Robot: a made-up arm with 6 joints. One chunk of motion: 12 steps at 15 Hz.
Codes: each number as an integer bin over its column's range. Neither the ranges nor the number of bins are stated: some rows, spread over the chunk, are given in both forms.
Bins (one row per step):
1: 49 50 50 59 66 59
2: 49 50 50 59 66 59
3: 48 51 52 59 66 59
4: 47 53 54 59 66 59
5: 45 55 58 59 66 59
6: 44 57 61 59 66 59
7: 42 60 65 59 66 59
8: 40 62 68 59 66 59
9: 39 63 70 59 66 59
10: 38 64 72 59 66 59
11: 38 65 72 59 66 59
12: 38 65 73 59 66 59
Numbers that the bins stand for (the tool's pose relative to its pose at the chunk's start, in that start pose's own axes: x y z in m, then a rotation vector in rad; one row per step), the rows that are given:
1: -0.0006 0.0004 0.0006 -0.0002 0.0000 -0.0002
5: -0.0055 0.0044 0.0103 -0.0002 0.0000 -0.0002
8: -0.0115 0.0101 0.0224 -0.0002 0.0000 -0.0002
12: -0.0139 0.0125 0.0285 -0.0002 0.0000 -0.0002
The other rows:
2: -0.0006 0.0004 0.0006 -0.0002 0.0000 -0.0002
3: -0.0018 0.0012 0.0030 -0.0002 0.0000 -0.0002
4: -0.0030 0.0028 0.0055 -0.0002 0.0000 -0.0002
6: -0.0067 0.0061 0.0139 -0.0002 0.0000 -0.0002
7: -0.0091 0.0085 0.0188 -0.0002 0.0000 -0.0002
9: -0.0127 0.0109 0.0248 -0.0002 0.0000 -0.0002
10: -0.0139 0.0117 0.0273 -0.0002 0.0000 -0.0002
11: -0.0139 0.0125 0.0273 -0.0002 0.0000 -0.0002

